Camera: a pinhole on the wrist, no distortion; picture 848 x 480 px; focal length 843.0 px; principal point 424.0 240.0 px. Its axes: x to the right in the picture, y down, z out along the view. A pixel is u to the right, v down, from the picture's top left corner.
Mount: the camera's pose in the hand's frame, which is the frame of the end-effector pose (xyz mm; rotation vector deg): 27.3 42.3 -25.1 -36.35 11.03 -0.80
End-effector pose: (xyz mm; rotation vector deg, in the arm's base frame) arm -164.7 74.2 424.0 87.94 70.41 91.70
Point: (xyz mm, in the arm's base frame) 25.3 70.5 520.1
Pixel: 172.9 15.7
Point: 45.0 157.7 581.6
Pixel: 528.2 54.4
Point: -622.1 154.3 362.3
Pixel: behind the camera
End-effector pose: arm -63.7 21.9 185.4 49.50 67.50 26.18
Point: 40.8 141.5 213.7
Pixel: 822.2 231.9
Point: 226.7 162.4 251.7
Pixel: 639.2 93.8
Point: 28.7 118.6 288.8
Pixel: 345.4 444.9
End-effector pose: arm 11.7 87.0 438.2 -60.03 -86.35 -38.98
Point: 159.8 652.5 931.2
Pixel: outside the picture
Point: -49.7 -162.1 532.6
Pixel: behind the camera
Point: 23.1 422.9 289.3
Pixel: 26.3 13.2
